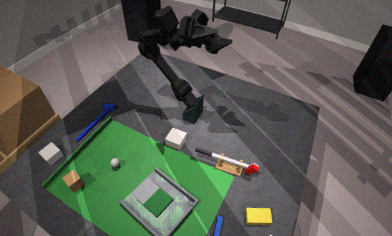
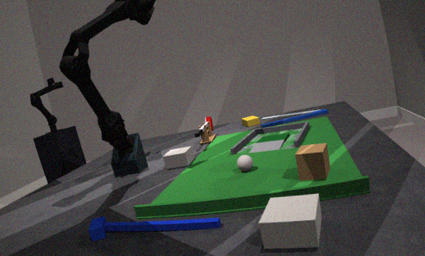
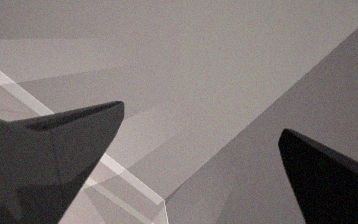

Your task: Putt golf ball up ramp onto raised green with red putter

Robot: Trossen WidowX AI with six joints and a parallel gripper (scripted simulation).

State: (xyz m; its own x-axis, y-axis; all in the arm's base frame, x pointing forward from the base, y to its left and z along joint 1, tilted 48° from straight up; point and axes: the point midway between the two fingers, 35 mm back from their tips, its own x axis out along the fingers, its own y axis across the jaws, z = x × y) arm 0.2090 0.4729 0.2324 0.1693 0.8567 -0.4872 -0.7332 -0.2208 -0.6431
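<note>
Now: the red putter 30 mm ahead of my gripper tip, 90 mm to the left of it and 560 mm below it. The rest, counted from my gripper tip: turf: 280 mm ahead, 240 mm to the right, 620 mm below; white golf ball: 240 mm ahead, 380 mm to the right, 600 mm below; yellow block: 210 mm ahead, 300 mm to the left, 610 mm below.
</note>
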